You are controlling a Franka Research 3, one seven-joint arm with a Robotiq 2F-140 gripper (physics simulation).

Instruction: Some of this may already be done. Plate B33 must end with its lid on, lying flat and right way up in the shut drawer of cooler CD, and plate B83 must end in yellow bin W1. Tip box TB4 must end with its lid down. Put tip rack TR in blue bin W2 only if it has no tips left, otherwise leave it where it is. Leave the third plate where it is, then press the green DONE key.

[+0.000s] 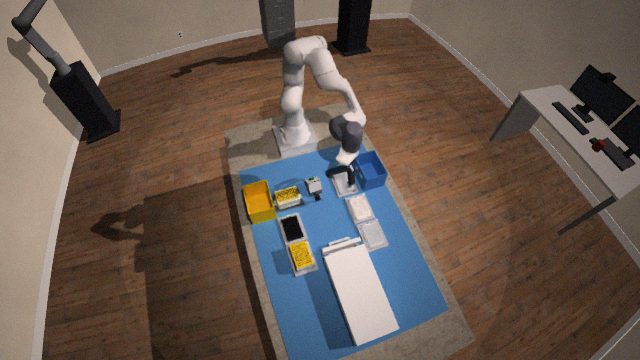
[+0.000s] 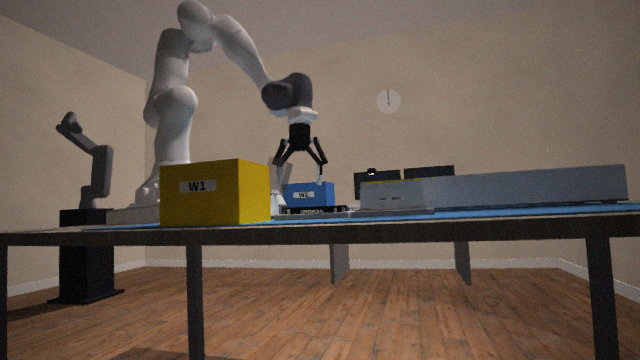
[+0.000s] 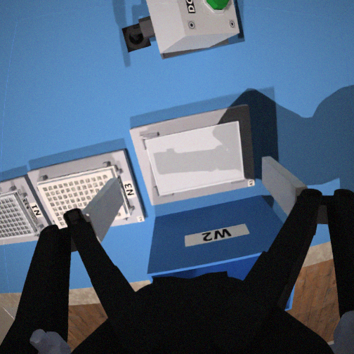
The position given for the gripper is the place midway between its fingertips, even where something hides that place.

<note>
In view: the gripper (image 2: 299, 184), a cooler CD (image 2: 604, 183) and a lid-like panel (image 3: 209, 155).
The cooler CD is seen too in image 1 (image 1: 368, 315). The gripper is seen too in image 3 (image 3: 189, 179). Image 3 misses the cooler CD: it is out of frame.
</note>
